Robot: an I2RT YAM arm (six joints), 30 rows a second.
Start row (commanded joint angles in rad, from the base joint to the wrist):
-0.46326 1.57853 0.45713 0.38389 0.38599 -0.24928
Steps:
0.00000 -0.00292 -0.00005 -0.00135 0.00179 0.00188
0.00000 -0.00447 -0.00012 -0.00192 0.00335 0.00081
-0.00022 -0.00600 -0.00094 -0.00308 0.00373 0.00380
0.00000 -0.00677 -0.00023 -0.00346 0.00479 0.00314
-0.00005 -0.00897 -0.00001 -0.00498 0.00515 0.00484
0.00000 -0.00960 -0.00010 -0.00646 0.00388 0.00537
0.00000 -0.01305 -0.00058 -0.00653 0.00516 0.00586
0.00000 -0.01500 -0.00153 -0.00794 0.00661 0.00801
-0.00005 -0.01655 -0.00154 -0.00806 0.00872 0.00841
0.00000 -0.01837 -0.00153 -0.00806 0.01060 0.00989
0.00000 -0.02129 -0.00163 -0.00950 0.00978 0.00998
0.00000 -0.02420 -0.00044 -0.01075 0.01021 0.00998
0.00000 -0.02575 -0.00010 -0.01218 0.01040 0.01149
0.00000 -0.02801 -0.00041 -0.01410 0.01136 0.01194
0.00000 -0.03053 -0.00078 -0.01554 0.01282 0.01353
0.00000 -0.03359 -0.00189 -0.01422 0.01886 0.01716
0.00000 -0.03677 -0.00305 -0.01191 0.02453 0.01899
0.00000 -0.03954 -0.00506 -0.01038 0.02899 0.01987
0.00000 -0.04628 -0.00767 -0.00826 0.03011 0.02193
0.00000 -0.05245 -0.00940 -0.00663 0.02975 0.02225
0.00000 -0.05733 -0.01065 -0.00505 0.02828 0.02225
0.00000 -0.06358 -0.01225 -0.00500 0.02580 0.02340
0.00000 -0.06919 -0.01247 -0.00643 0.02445 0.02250
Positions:
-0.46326 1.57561 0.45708 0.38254 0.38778 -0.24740
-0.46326 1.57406 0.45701 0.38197 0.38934 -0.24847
-0.46348 1.57253 0.45619 0.38081 0.38972 -0.24548
-0.46326 1.57176 0.45690 0.38043 0.39078 -0.24614
-0.46331 1.56956 0.45712 0.37891 0.39114 -0.24444
-0.46326 1.56893 0.45703 0.37743 0.38987 -0.24391
-0.46326 1.56548 0.45655 0.37736 0.39115 -0.24342
-0.46326 1.56353 0.45560 0.37595 0.39260 -0.24127
-0.46331 1.56198 0.45559 0.37583 0.39471 -0.24087
-0.46326 1.56016 0.45560 0.37583 0.39659 -0.23939
-0.46326 1.55724 0.45550 0.37439 0.39577 -0.23930
-0.46326 1.55433 0.45669 0.37314 0.39620 -0.23930
-0.46326 1.55278 0.45703 0.37171 0.39639 -0.23779
-0.46326 1.55052 0.45672 0.36979 0.39735 -0.23734
-0.46326 1.54800 0.45635 0.36835 0.39881 -0.23575
-0.46326 1.54494 0.45524 0.36967 0.40485 -0.23212
-0.46326 1.54176 0.45408 0.37198 0.41052 -0.23029
-0.46326 1.53899 0.45207 0.37351 0.41498 -0.22941
-0.46326 1.53225 0.44946 0.37563 0.41610 -0.22735
-0.46326 1.52608 0.44773 0.37726 0.41574 -0.22703
-0.46326 1.52120 0.44648 0.37884 0.41427 -0.22703
-0.46326 1.51495 0.44488 0.37889 0.41179 -0.22588
-0.46326 1.50934 0.44466 0.37746 0.41044 -0.22678

